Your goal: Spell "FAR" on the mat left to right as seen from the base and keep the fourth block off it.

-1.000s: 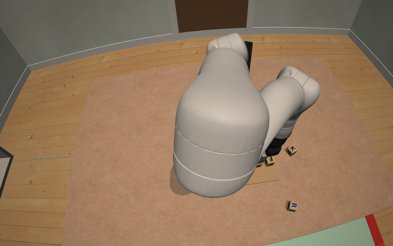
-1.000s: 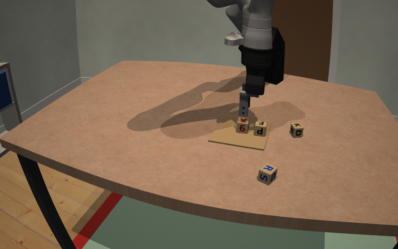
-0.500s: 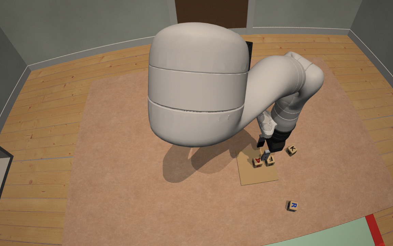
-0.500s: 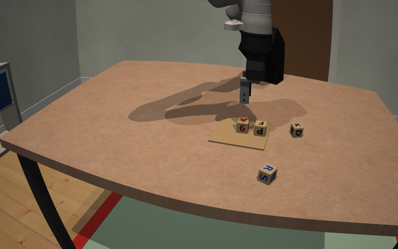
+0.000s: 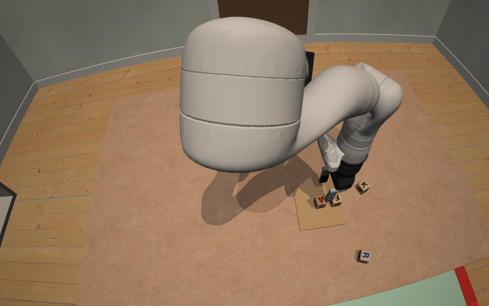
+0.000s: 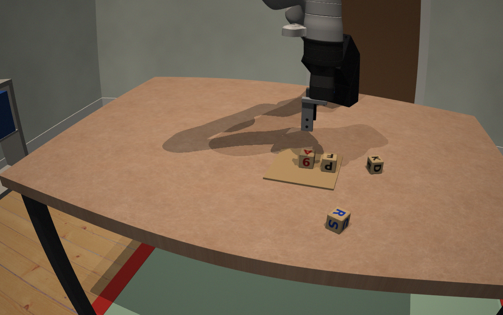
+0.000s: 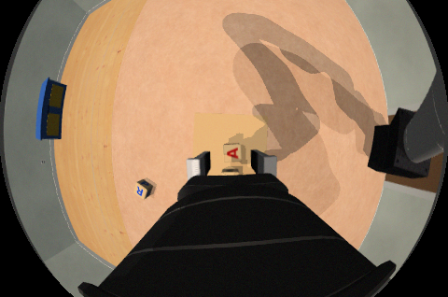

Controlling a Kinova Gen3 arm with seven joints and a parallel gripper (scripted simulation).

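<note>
The tan mat lies 11 cm below my hand. From my hand the other things lie so: F block (5 cm to the left, 9 cm below); R block (18 cm ahead, 9 cm to the left, 10 cm below); K block (3 cm behind, 15 cm to the left, 10 cm below).
</note>
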